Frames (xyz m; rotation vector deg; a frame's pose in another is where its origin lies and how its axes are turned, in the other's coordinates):
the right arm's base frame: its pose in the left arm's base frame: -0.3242 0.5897 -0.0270 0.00 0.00 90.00
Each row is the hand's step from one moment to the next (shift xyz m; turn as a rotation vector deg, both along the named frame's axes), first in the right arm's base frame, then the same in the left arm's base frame.
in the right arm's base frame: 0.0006 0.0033 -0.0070 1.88 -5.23 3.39
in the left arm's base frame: -0.0033 0.0006 -0.0070 5.23 1.88 3.39
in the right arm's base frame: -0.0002 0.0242 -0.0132 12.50 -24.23 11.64
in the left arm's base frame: -0.0242 -0.0002 -0.0132 24.23 12.50 11.64
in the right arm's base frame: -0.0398 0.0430 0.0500 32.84 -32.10 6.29
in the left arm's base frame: -0.0430 -0.0398 0.0500 32.10 32.84 6.29
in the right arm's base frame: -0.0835 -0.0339 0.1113 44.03 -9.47 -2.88
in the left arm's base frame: 0.0339 -0.0835 0.1113 9.47 44.03 -2.88
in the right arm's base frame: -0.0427 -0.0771 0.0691 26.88 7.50 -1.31
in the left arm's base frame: 0.0771 -0.0427 0.0691 -7.50 26.88 -1.31
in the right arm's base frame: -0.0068 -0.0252 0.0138 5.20 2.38 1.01
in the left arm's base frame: 0.0252 -0.0068 0.0138 -2.38 5.20 1.01
